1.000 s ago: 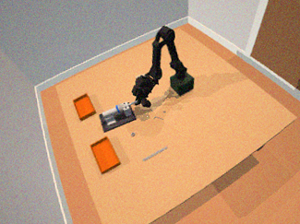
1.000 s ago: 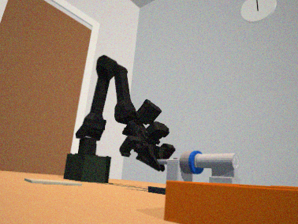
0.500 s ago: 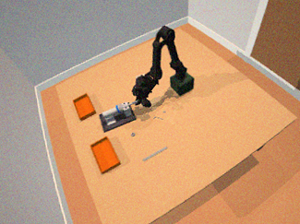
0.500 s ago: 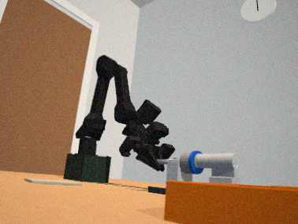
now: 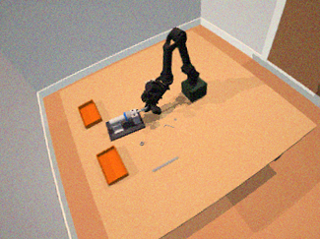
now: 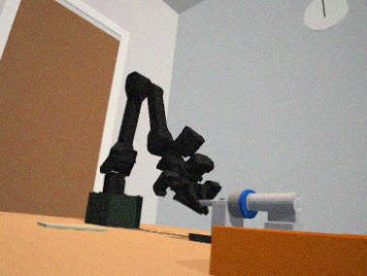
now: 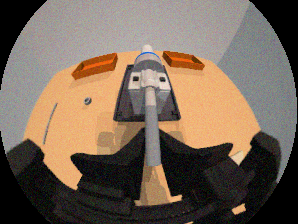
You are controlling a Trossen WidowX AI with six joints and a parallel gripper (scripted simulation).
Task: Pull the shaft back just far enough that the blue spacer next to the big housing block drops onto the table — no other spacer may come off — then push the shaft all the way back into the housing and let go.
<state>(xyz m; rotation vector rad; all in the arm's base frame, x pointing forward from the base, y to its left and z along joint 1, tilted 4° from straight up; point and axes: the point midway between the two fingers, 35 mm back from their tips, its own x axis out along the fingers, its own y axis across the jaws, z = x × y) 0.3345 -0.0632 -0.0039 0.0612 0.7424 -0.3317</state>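
My gripper tip is now 50 mm short of the grey shaft, 20 mm to the left of it and 20 mm below it. Also, from my gripper tip: blue spacer: 110 mm ahead, 40 mm to the right, 20 mm above; grey spacer: 100 mm ahead, 40 mm to the right, 20 mm above; fixture: 150 mm ahead, 50 mm to the right, 10 mm below.
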